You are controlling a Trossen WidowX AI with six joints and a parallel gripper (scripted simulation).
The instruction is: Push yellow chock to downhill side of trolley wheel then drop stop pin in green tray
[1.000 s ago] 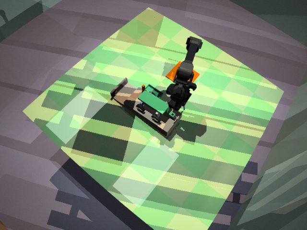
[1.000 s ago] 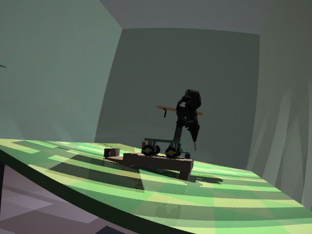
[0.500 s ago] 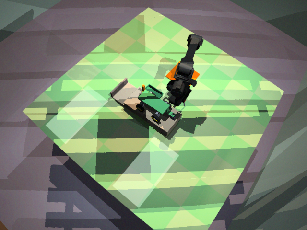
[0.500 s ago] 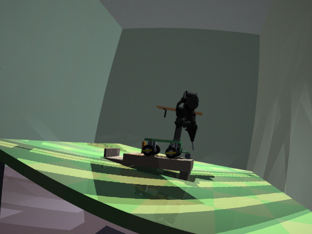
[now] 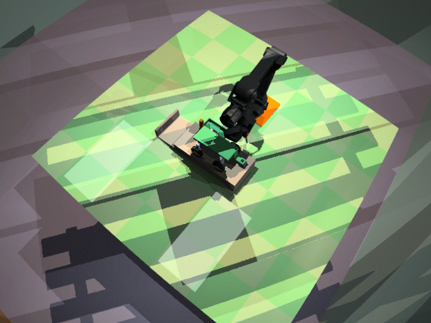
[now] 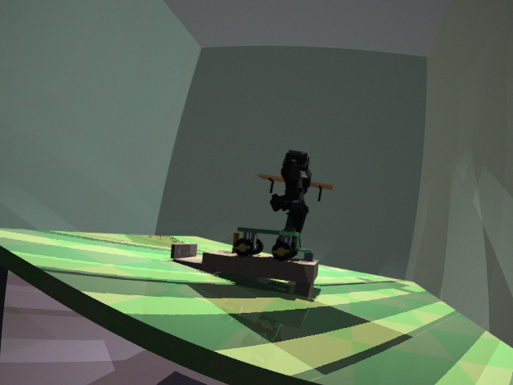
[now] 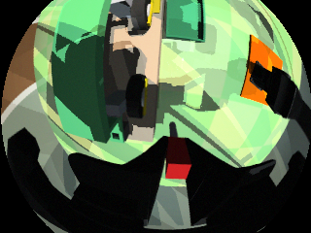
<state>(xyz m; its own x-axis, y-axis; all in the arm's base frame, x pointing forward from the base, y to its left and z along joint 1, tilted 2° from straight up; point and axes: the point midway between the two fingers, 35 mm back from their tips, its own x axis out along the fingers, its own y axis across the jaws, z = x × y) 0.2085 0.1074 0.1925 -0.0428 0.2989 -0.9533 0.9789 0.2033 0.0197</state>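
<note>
Right now the yellow chock is 70 mm ahead of my gripper tip, 160 mm to the right of it and 80 mm below it. From my gripper tip the other things lie so: green-decked trolley 110 mm ahead, 50 mm to the right, 50 mm below; then red-headed stop pin right at my gripper tip; then ramp 110 mm ahead, 50 mm to the right, 110 mm below.
</note>
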